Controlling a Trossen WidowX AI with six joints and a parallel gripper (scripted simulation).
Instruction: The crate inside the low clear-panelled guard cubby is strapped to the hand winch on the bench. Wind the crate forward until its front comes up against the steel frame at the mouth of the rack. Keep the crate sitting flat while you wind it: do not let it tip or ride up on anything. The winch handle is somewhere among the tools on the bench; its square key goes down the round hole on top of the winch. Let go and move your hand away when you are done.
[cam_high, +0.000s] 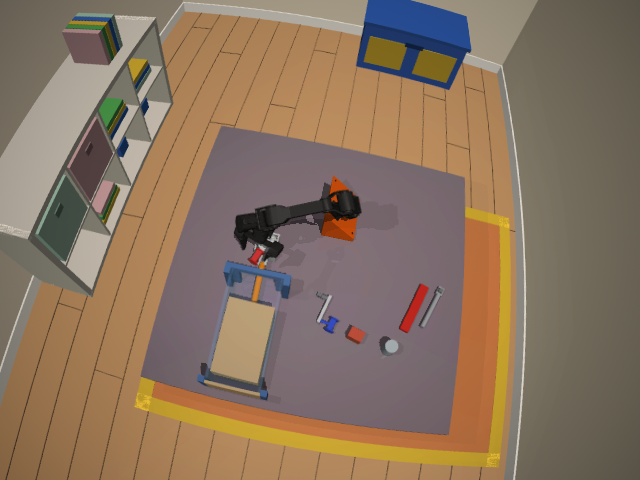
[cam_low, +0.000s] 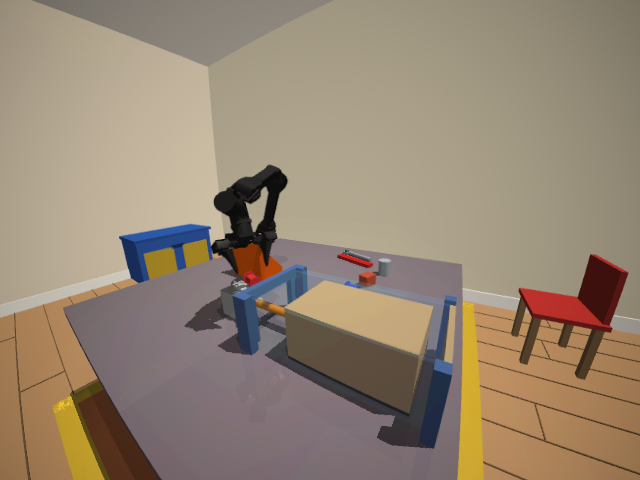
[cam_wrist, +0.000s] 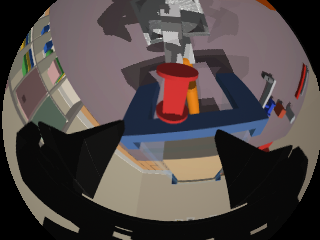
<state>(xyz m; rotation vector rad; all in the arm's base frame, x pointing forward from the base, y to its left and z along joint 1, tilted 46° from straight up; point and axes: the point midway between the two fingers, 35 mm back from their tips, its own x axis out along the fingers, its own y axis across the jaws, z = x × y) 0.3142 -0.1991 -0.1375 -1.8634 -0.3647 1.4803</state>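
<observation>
The red grip lies 10 mm behind my gripper tip and 50 mm below it. Also, from my gripper tip: blue frame 40 mm ahead, 30 mm to the left, 80 mm below; winch handle 50 mm behind, 10 mm to the left, 80 mm below; grey winch 130 mm behind, 160 mm below.
</observation>
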